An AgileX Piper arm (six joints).
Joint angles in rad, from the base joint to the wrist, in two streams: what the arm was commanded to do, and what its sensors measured. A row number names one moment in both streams.
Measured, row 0:
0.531, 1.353, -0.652, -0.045, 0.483, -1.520
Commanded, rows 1 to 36:
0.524, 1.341, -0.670, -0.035, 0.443, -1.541
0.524, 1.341, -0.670, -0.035, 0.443, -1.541
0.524, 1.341, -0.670, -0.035, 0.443, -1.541
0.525, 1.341, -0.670, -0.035, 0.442, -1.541
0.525, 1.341, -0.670, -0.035, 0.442, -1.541
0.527, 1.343, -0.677, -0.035, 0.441, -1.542
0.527, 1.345, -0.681, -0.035, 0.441, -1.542
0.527, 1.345, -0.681, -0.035, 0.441, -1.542
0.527, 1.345, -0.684, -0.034, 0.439, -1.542
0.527, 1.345, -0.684, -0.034, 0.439, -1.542
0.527, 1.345, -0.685, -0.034, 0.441, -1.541
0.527, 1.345, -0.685, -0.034, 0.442, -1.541
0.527, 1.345, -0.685, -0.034, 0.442, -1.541
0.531, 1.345, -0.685, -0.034, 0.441, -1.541
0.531, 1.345, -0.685, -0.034, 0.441, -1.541
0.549, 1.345, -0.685, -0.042, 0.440, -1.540
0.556, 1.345, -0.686, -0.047, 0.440, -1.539
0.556, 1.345, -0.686, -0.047, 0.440, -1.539
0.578, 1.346, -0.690, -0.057, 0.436, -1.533
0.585, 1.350, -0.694, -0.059, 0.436, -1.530
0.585, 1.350, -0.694, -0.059, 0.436, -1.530
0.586, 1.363, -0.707, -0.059, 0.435, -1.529
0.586, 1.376, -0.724, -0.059, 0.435, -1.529
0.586, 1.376, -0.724, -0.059, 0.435, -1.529
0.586, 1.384, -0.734, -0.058, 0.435, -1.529
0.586, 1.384, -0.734, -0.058, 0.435, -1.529
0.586, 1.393, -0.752, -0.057, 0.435, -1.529
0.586, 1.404, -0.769, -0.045, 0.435, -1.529
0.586, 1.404, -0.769, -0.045, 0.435, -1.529
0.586, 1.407, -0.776, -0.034, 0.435, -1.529
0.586, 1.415, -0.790, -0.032, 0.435, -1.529
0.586, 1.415, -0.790, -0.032, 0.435, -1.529
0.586, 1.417, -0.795, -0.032, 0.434, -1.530
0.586, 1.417, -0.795, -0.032, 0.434, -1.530
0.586, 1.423, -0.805, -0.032, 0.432, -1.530
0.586, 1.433, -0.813, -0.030, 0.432, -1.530
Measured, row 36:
0.586, 1.432, -0.786, -0.037, 0.485, -1.532
